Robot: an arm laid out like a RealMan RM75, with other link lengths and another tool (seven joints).
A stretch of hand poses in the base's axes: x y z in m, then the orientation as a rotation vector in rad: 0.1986, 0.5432, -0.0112, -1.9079, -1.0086, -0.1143; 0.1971, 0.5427, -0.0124, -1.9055, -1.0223, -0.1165; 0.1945, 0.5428, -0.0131, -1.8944, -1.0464, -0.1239; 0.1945, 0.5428, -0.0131, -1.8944, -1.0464, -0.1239; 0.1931, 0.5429, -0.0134, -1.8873, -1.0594, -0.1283; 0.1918, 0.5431, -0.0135, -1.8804, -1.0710, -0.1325; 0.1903, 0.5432, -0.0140, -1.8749, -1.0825, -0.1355; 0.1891, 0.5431, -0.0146, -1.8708, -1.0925, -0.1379; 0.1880, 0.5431, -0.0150, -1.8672, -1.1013, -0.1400; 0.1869, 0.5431, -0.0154, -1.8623, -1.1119, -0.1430; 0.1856, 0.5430, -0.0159, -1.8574, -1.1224, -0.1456; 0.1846, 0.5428, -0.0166, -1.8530, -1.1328, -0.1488; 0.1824, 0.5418, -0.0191, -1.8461, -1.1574, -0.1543; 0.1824, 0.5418, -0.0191, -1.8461, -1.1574, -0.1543
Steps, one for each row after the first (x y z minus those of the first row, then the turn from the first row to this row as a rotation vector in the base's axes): -0.0015, -0.0005, -0.0012, -0.0013, -0.0080, 0.0085; -0.0041, -0.0004, -0.0019, 0.0034, -0.0230, 0.0246; -0.0041, -0.0004, -0.0019, 0.0034, -0.0230, 0.0246; -0.0055, -0.0003, -0.0022, 0.0069, -0.0312, 0.0336; -0.0068, -0.0001, -0.0023, 0.0105, -0.0386, 0.0417; -0.0083, 0.0000, -0.0028, 0.0126, -0.0454, 0.0496; -0.0095, -0.0001, -0.0034, 0.0137, -0.0514, 0.0563; -0.0106, -0.0001, -0.0038, 0.0146, -0.0566, 0.0623; -0.0117, -0.0001, -0.0042, 0.0163, -0.0632, 0.0694; -0.0130, -0.0002, -0.0047, 0.0179, -0.0694, 0.0767; -0.0140, -0.0004, -0.0054, 0.0193, -0.0761, 0.0834; -0.0162, -0.0014, -0.0079, 0.0187, -0.0914, 0.0989; -0.0162, -0.0014, -0.0079, 0.0187, -0.0914, 0.0989
